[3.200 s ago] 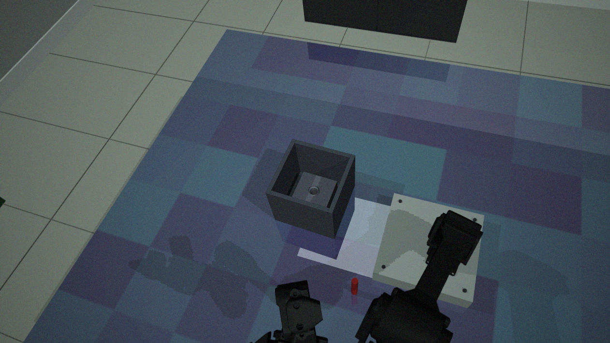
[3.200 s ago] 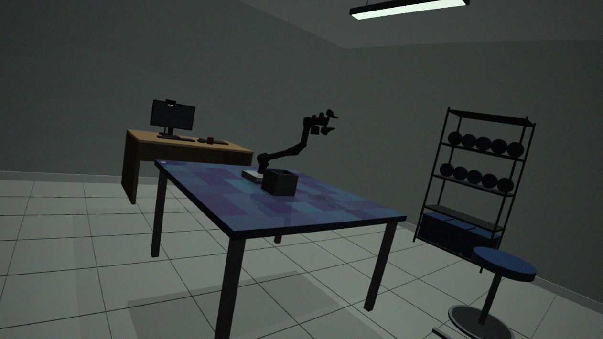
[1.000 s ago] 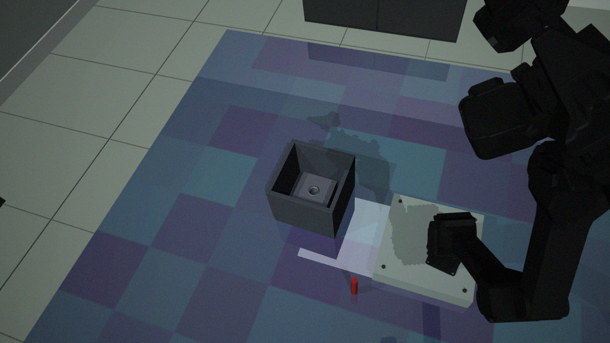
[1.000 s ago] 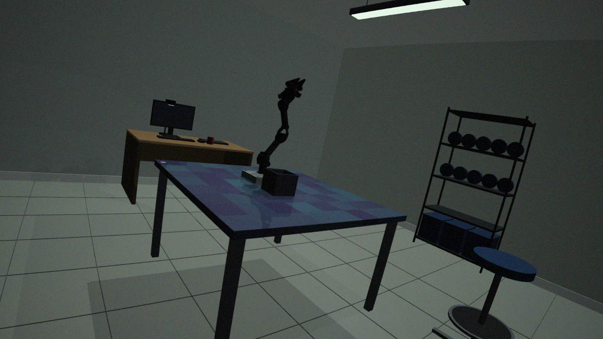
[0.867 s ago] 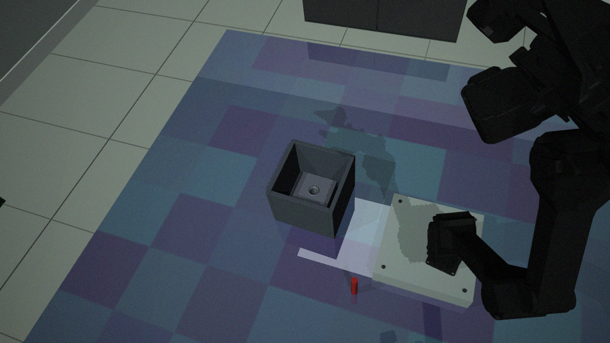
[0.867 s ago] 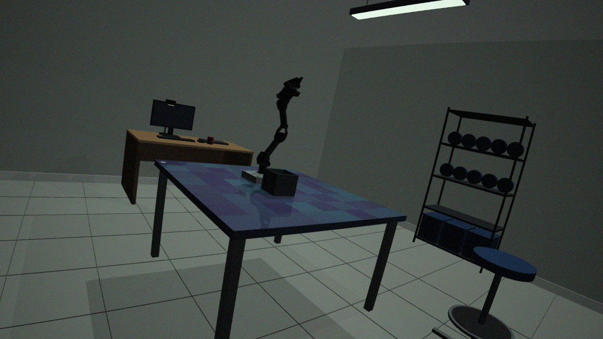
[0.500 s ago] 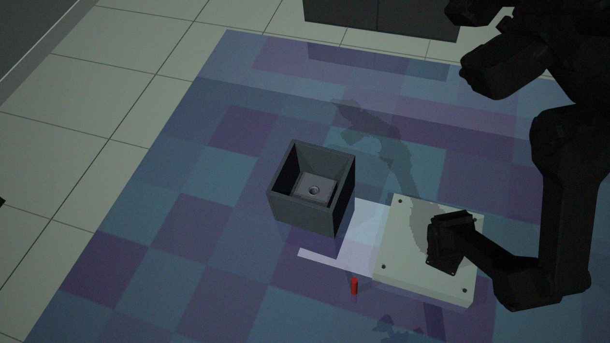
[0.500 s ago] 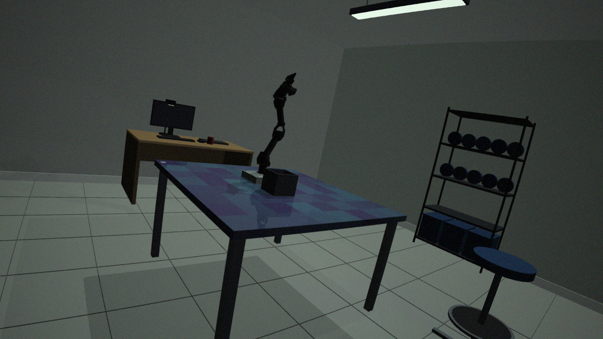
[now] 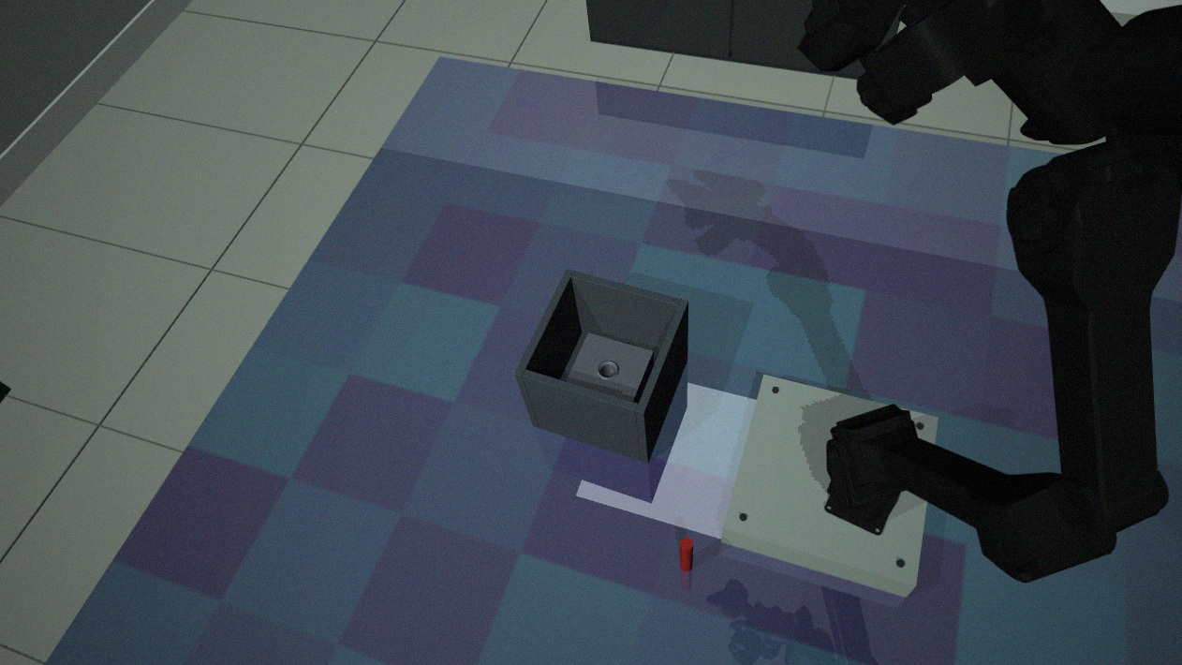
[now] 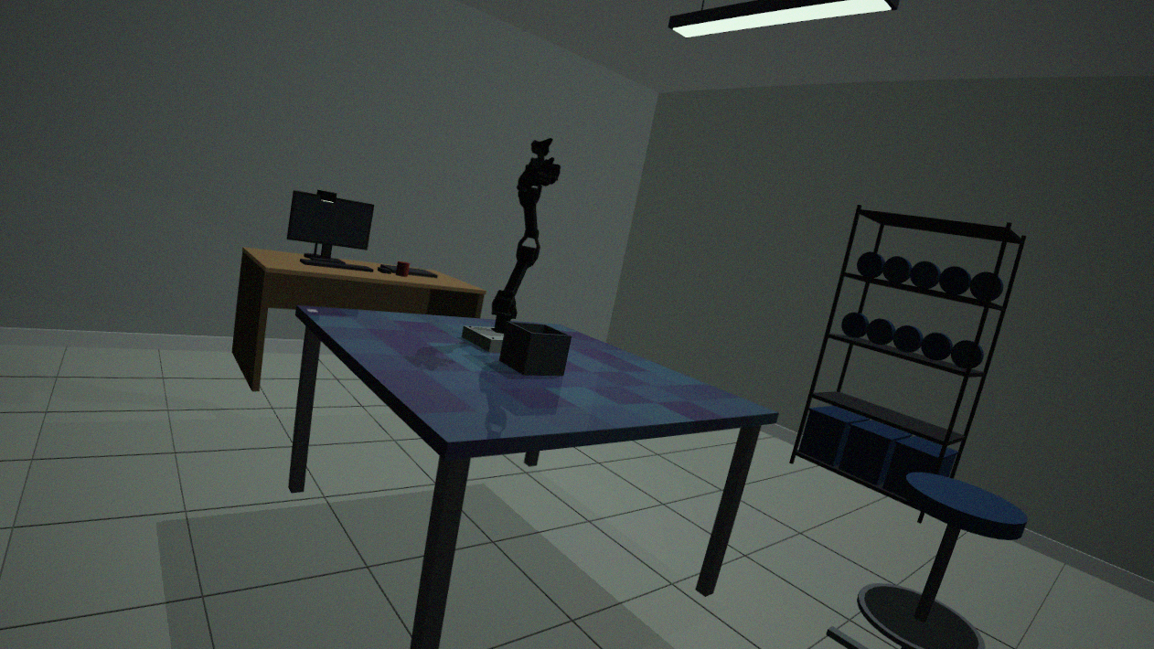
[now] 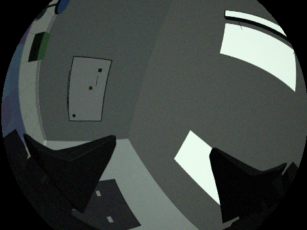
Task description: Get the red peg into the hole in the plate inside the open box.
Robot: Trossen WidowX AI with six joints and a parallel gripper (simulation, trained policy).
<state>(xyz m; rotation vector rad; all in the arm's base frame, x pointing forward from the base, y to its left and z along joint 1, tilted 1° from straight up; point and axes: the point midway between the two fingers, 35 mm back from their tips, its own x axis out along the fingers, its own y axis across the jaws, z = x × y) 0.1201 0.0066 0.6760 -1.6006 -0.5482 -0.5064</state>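
Right now the red peg is 700 mm below my gripper tip and 150 mm to the left of it. The rest, counted from my gripper tip: grey plate (700 mm below, 190 mm ahead, 10 mm to the right).
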